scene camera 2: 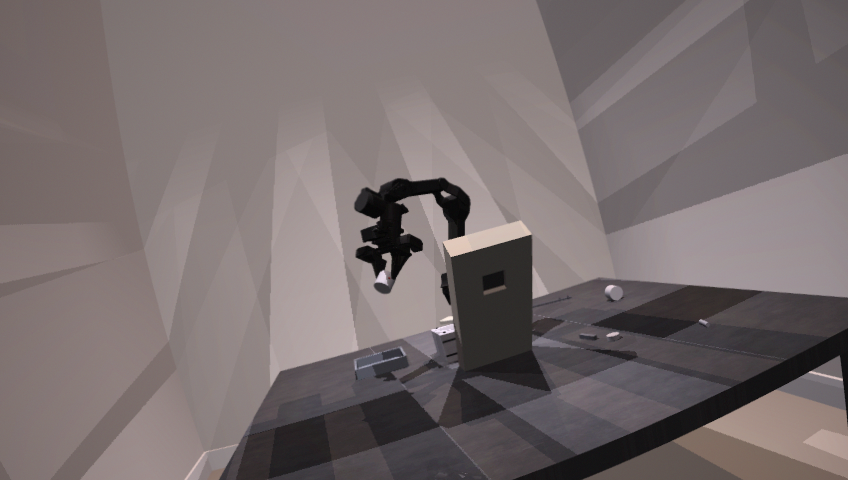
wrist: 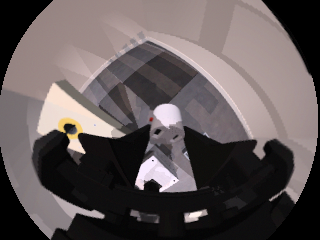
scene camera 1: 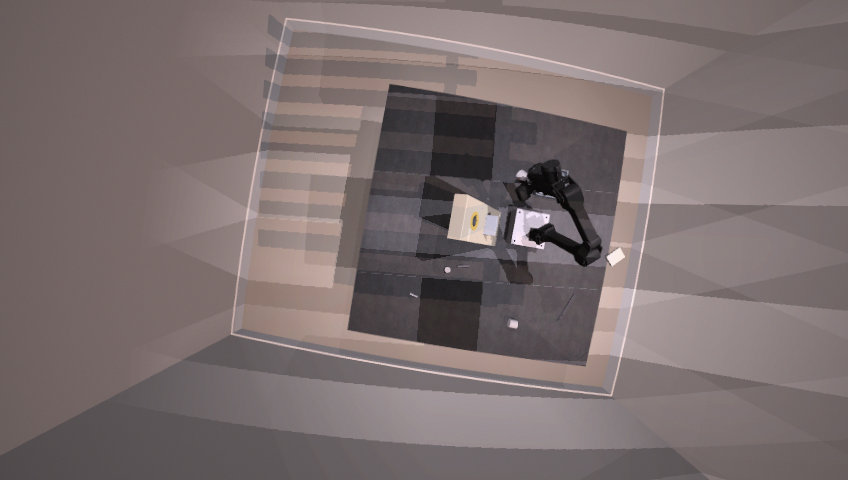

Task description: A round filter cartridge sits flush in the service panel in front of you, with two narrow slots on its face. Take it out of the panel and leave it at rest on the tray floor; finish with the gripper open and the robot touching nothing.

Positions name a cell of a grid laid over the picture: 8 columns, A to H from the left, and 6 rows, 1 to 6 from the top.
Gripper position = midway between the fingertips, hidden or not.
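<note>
A round filter cartridge (wrist: E4) and a beige service panel (wrist: B3) are part of the scene. The gripper is visible as well, both as the gripper (scene camera 2: D4) and, seen from the wrist, as the gripper (wrist: E4).
</note>
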